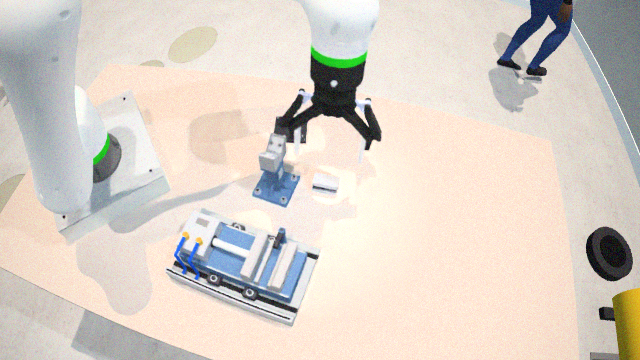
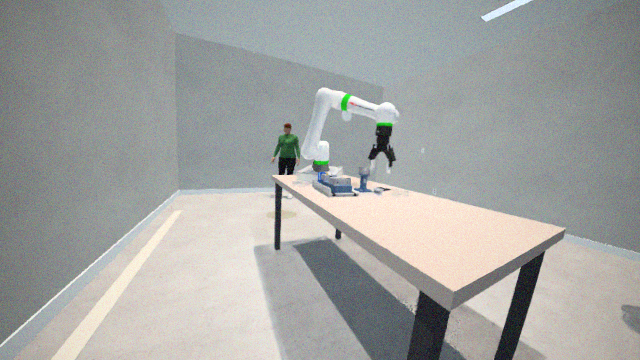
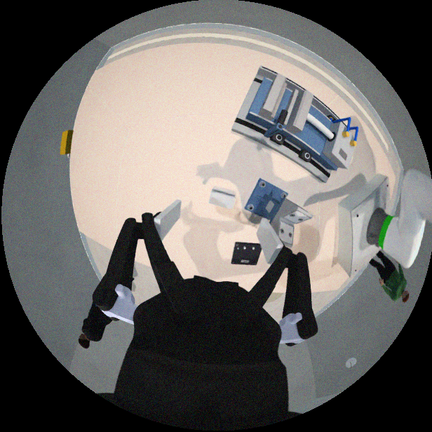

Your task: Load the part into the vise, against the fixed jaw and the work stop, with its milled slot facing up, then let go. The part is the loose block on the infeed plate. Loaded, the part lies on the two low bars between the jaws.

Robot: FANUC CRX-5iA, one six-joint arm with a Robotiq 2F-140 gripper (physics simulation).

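Places are measured from the arm's base along level axes (x ahead, y left, z up), in centimetres.
Where they show: gripper, fingertip midpoint: (image 1: pixel 328 153) (image 2: pixel 379 171); arm's base at its link origin: (image 1: pixel 97 158) (image 2: pixel 321 169).
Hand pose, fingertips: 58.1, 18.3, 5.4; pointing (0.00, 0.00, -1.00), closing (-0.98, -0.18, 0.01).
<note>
Each offset is from my fingertips to the centre of the thing, as dx, dy, dz. Level surfaces: height alone.
The part, a small pale block {-0.1, +0.4, -12.6} (image 1: pixel 325 183) (image 2: pixel 378 191) (image 3: pixel 222 198), lies beside the blue stand; a dark slot line shows along its vise-facing side. I cannot make out a plate under it. My gripper (image 1: pixel 329 146) (image 2: pixel 381 167) (image 3: pixel 220 217) is open and empty, above the table near the block, its fingers wide apart. The blue vise {-10.4, -25.9, -9.5} (image 1: pixel 235 237) (image 2: pixel 341 189) (image 3: pixel 259 102) has its fixed jaw (image 1: pixel 283 266) (image 3: pixel 274 95) apart from the moving jaw (image 1: pixel 255 255) (image 3: pixel 301 110); no block shows between them. The dark work stop {-3.5, -20.5, -5.5} (image 1: pixel 280 238) (image 3: pixel 283 117) stands at one end of the gap.
A blue stand (image 1: pixel 276 188) (image 2: pixel 363 182) (image 3: pixel 265 196) with a tilted grey top rises between block and robot base (image 1: pixel 135 135) (image 3: pixel 347 227), close to one finger. A black plate (image 3: pixel 246 253) lies on the table {dz -14.5} (image 1: pixel 450 225) (image 2: pixel 425 225) (image 3: pixel 135 130). A person (image 1: pixel 545 30) stands beyond the table.
</note>
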